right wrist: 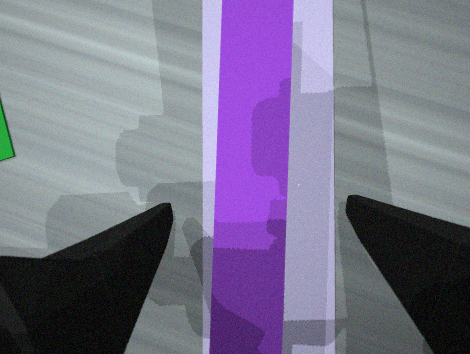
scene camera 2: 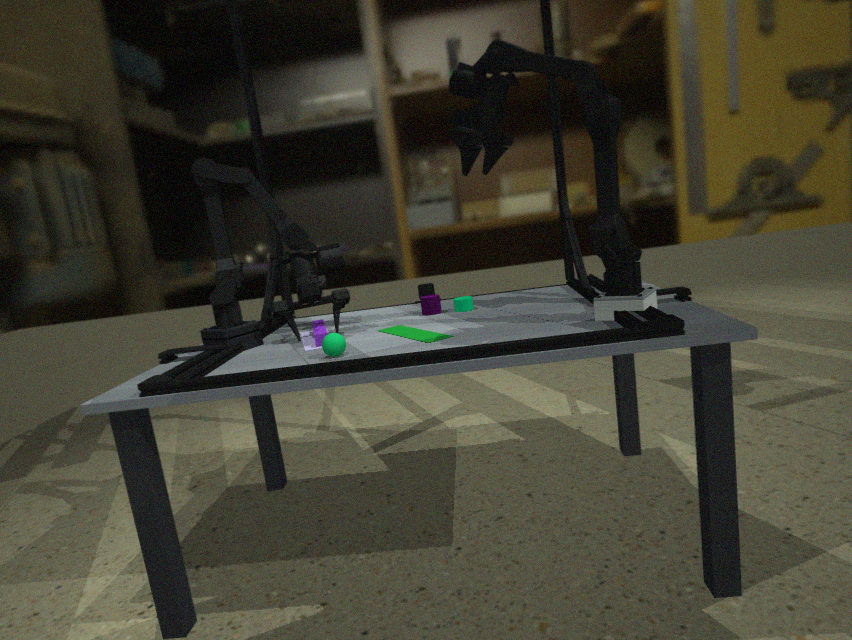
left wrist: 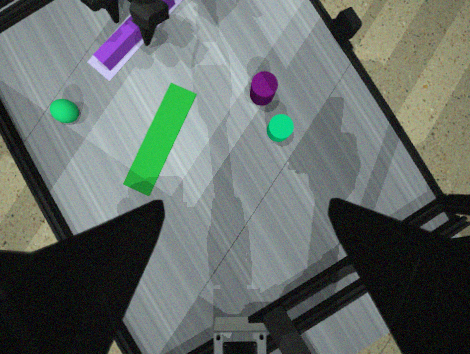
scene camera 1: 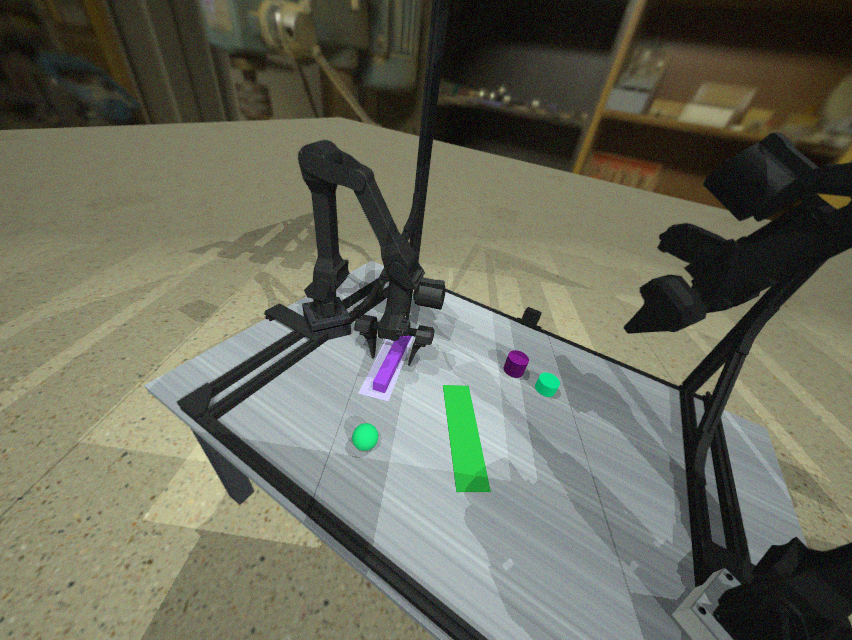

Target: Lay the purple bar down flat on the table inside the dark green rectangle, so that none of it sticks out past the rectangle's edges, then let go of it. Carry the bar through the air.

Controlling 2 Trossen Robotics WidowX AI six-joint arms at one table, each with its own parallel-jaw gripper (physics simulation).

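Frame: origin at the left arm's base, x ahead, y left, z up, level; centimetres.
Seen in the pictures: left gripper, fingertip midpoint: [scene camera 2: 474, 174] [left wrist: 246, 206] [scene camera 1: 645, 323]; right gripper, fingertip midpoint: [right wrist: 258, 207] [left wrist: 132, 33] [scene camera 1: 390, 361]; left arm's base at its link origin: [scene camera 2: 624, 292] [scene camera 1: 748, 628]; right arm's base at its link origin: [scene camera 2: 229, 325] [scene camera 1: 325, 309].
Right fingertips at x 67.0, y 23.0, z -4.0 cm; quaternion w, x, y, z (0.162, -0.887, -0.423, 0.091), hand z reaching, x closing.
Pixels of each thing's middle, then the offset from my right fingertips to it. "*": a spot on its surface instead.
- purple bar at the middle of its body: [right wrist: 248, 234] [scene camera 2: 319, 332] [scene camera 1: 394, 356] [left wrist: 135, 28] dx +0.6, dy -1.2, dz +0.8 cm
- pale lavender rectangle at a spot on its surface: [right wrist: 315, 60] * dx -3.8, dy +7.4, dz -0.5 cm
- green ball at the middle of its body: [scene camera 1: 365, 436] [scene camera 2: 334, 344] [left wrist: 64, 111] dx -17.9, dy +13.3, dz +1.8 cm
- dark purple cylinder at the middle of its body: [left wrist: 263, 89] [scene camera 2: 430, 304] [scene camera 1: 516, 363] dx -14.1, dy -28.6, dz +1.7 cm
- teal cylinder at the middle of its body: [left wrist: 279, 128] [scene camera 2: 463, 304] [scene camera 1: 547, 384] dx -22.3, dy -32.0, dz +1.0 cm
The purple bar [scene camera 1: 386, 370] [scene camera 2: 318, 333] [left wrist: 119, 44] [right wrist: 252, 125] lies on a pale lavender rectangle [scene camera 1: 374, 395] [left wrist: 109, 75] [right wrist: 315, 60], nearer its left long edge in the right wrist view. The green rectangle [scene camera 1: 465, 434] [scene camera 2: 413, 334] [left wrist: 160, 140] [right wrist: 4, 137] is bare, to the right of the bar in scene camera 1. My right gripper [scene camera 1: 392, 360] [scene camera 2: 318, 336] [left wrist: 132, 33] [right wrist: 258, 207] is open, pointing down low over the bar, one finger at each side with gaps. My left gripper [scene camera 1: 643, 285] [scene camera 2: 476, 173] [left wrist: 246, 206] is open and empty, high above the table.
A green ball [scene camera 1: 365, 436] [scene camera 2: 334, 344] [left wrist: 64, 110] lies near the bar's near end in scene camera 1. A dark purple cylinder [scene camera 1: 515, 363] [scene camera 2: 430, 304] [left wrist: 263, 88] and a teal cylinder [scene camera 1: 547, 384] [scene camera 2: 463, 303] [left wrist: 280, 128] stand beyond the green rectangle. Black rails edge the table.
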